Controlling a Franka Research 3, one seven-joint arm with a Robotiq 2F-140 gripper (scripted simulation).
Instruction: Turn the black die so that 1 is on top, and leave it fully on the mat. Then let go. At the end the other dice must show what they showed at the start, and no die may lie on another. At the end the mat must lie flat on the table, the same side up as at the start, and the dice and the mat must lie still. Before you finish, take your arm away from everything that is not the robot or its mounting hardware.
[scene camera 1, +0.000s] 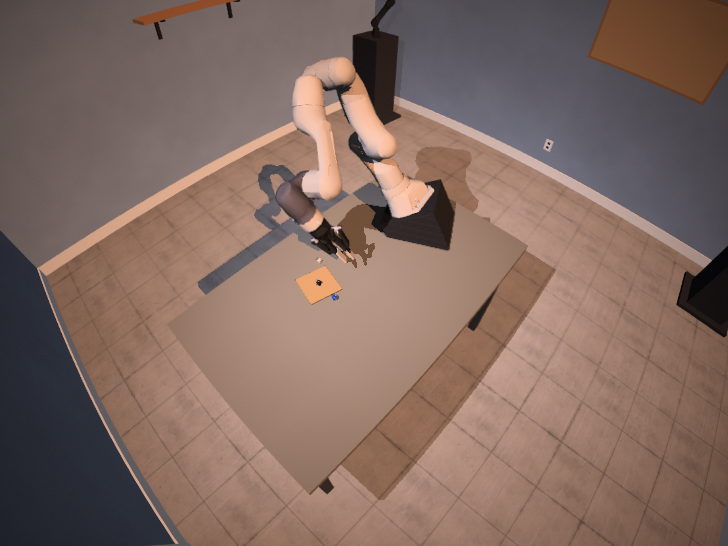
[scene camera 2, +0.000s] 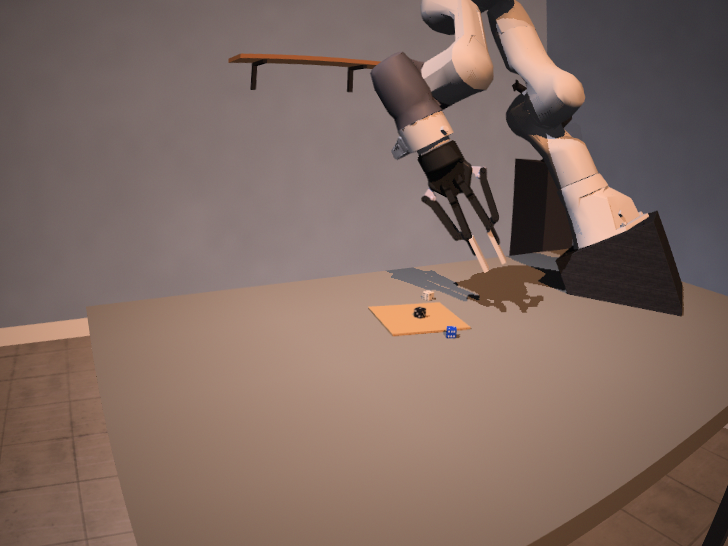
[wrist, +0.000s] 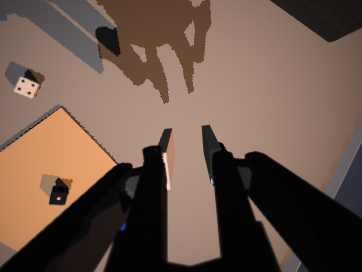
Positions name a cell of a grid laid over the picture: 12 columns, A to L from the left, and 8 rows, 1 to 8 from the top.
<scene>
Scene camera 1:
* my gripper: F4
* mat: F5
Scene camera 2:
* my gripper: I4
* mat: G5
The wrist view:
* my gripper: G5
</scene>
